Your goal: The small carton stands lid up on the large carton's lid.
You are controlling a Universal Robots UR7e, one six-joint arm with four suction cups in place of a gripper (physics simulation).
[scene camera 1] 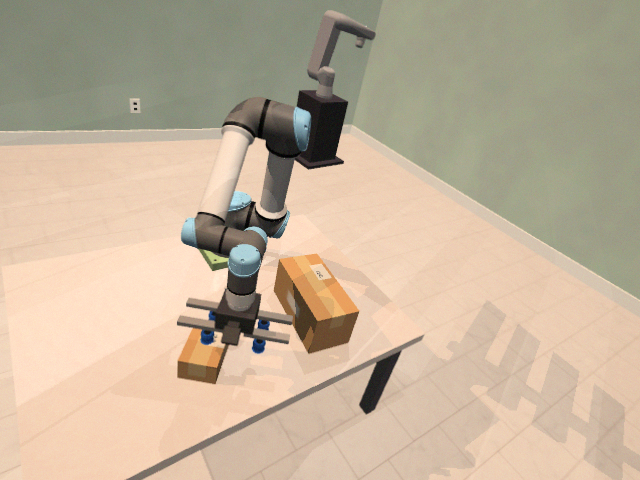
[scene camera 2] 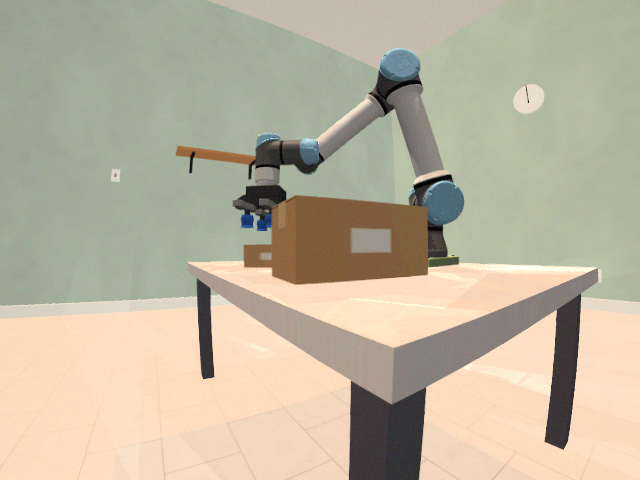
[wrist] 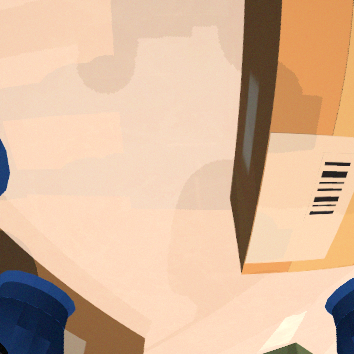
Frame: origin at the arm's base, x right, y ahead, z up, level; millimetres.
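Where they show: hand, its tool point: [scene camera 2: 266, 228] [wrist: 207, 251].
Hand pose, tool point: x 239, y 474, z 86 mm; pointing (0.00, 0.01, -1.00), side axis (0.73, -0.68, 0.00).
Note:
Things, the pixels of their top centre, and the offset from my tool point. Level surfaces: height alone.
- small carton, centre of its top: [scene camera 1: 206, 341] [scene camera 2: 272, 244] dx +60, dy -52, dz -46 mm
- large carton, centre of its top: [scene camera 2: 350, 206] [scene camera 1: 317, 283] dx -323, dy -37, dz +30 mm
- table, height of its surface: dz -119 mm
The small carton [scene camera 1: 201, 356] [scene camera 2: 252, 256] [wrist: 307, 60] rests on the table, its taped and barcoded lid up, left of the large carton in scene camera 1. The large carton [scene camera 1: 323, 294] [scene camera 2: 330, 263] [wrist: 100, 320] stands on the table, taped and labelled lid up. My gripper [scene camera 1: 235, 330] [scene camera 2: 257, 222] holds nothing, so it is open. Its blue cups hang a little above the height of the small carton's lid, with a gap showing in scene camera 2. In scene camera 1 a left cup overlaps the small carton; the right cups are beside it.
The large carton stands beside the gripper, close to its right bars in scene camera 1. The arm's green base plate [scene camera 1: 214, 262] [scene camera 2: 443, 260] [wrist: 295, 350] is on the table [scene camera 1: 77, 320] [scene camera 2: 361, 325]. A second grey arm on a dark pedestal [scene camera 1: 323, 129] stands behind.

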